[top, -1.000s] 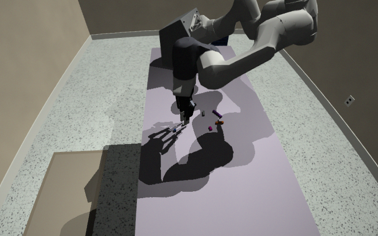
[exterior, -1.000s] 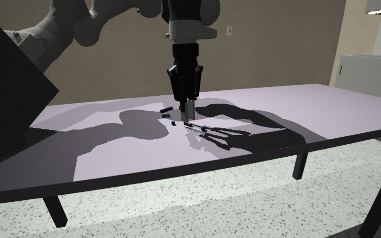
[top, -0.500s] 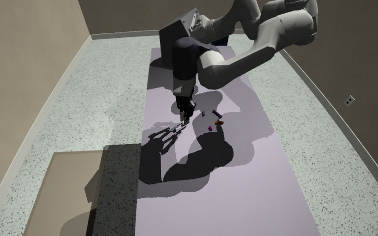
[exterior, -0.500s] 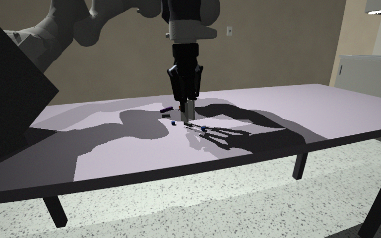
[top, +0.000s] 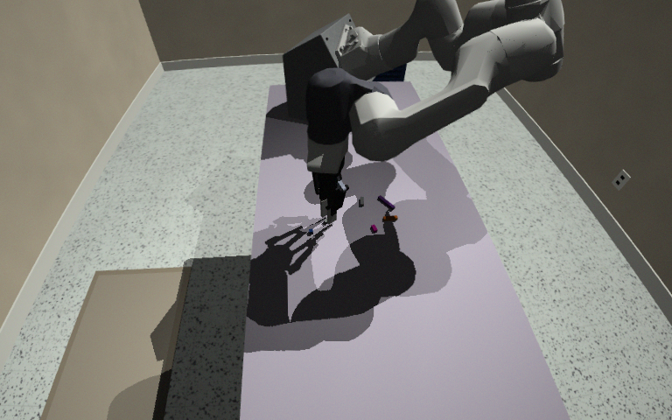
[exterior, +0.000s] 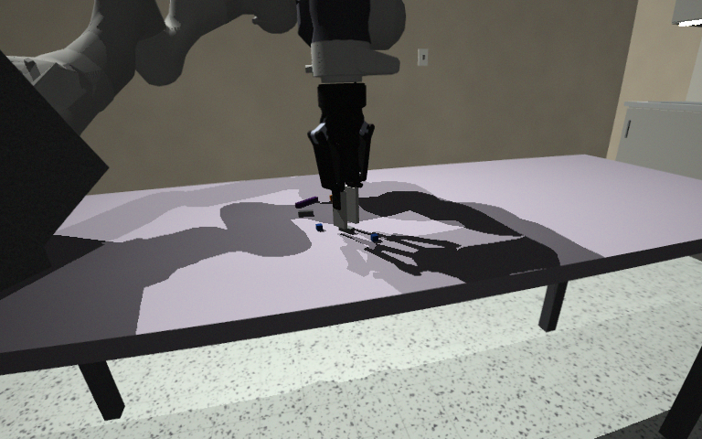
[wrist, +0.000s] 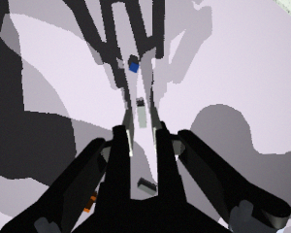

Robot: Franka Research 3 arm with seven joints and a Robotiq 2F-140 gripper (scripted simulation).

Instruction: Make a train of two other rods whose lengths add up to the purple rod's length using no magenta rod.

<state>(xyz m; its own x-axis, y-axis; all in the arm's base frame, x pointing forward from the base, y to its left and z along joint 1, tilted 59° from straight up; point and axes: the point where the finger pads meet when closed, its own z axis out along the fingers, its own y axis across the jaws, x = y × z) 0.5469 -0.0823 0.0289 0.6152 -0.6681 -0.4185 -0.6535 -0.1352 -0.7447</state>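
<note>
My hand is 130 mm to the right of the magenta rod, 40 mm above it and 20 mm short of it. Also, from my hand: purple rod: 160 mm to the left, 80 mm behind, 40 mm below; orange rod: 170 mm to the left, 40 mm below, 20 mm behind.
</note>
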